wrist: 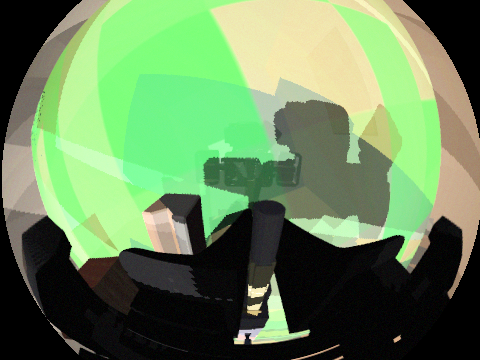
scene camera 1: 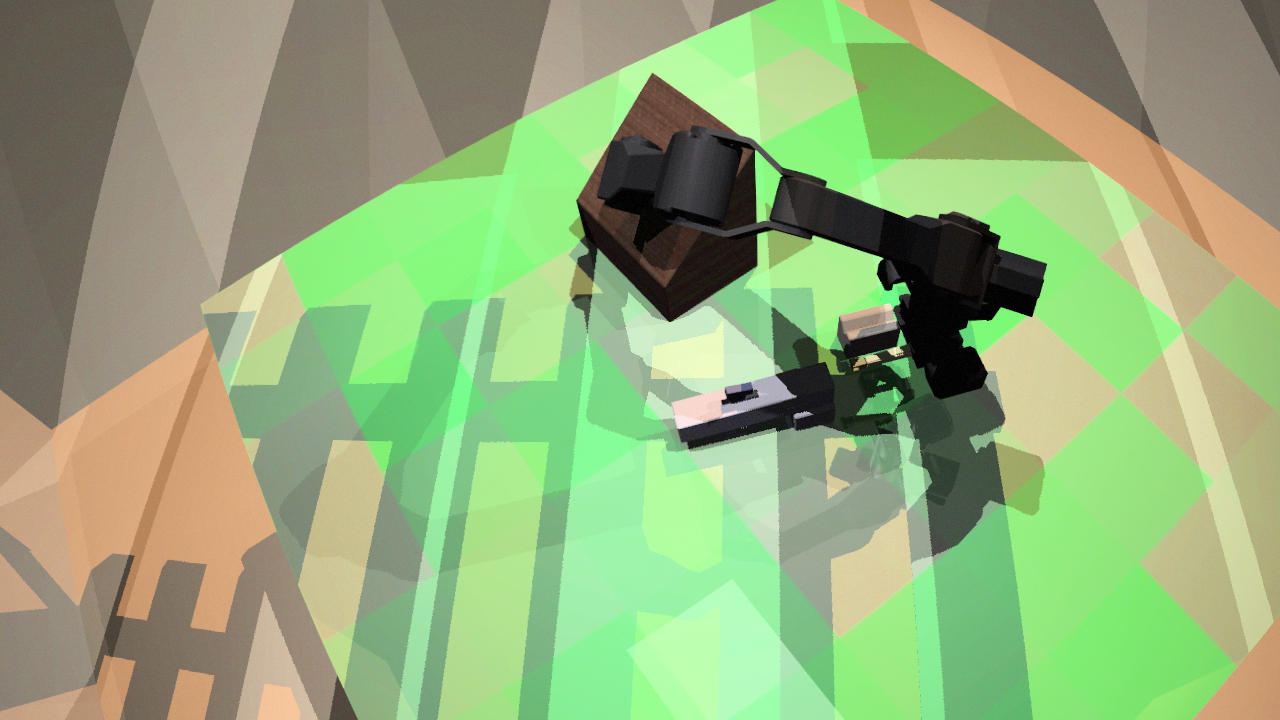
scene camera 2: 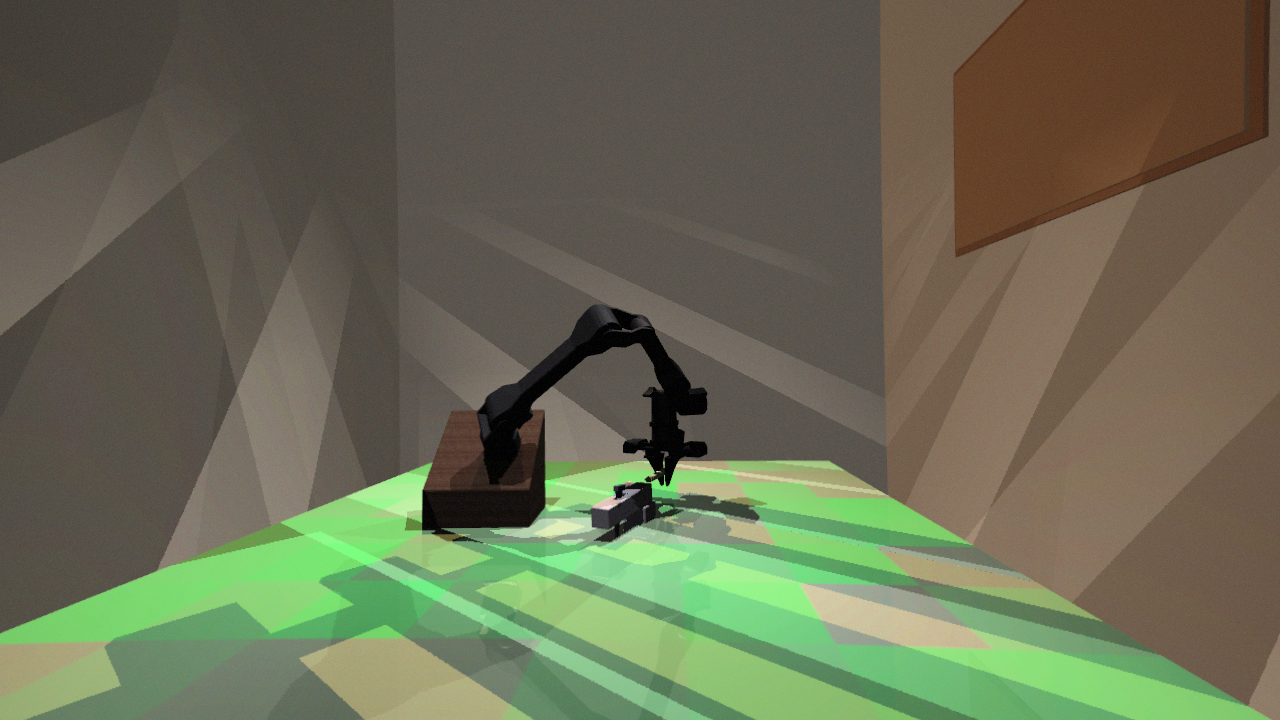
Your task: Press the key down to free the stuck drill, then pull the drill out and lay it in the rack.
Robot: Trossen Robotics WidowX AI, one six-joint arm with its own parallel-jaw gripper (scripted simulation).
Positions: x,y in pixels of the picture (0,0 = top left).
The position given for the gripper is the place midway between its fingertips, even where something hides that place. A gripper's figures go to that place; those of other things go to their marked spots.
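Labels:
The gripper (wrist: pixel 257 214) is 0.10 m from the lens. A rack (wrist: pixel 174 223) is 0.11 m from the lens and a drill (wrist: pixel 268 218) is 0.05 m from the lens, so the drill is nearer to the lens than the rack. The marked spots on the drill and the rack are 0.08 m apart.

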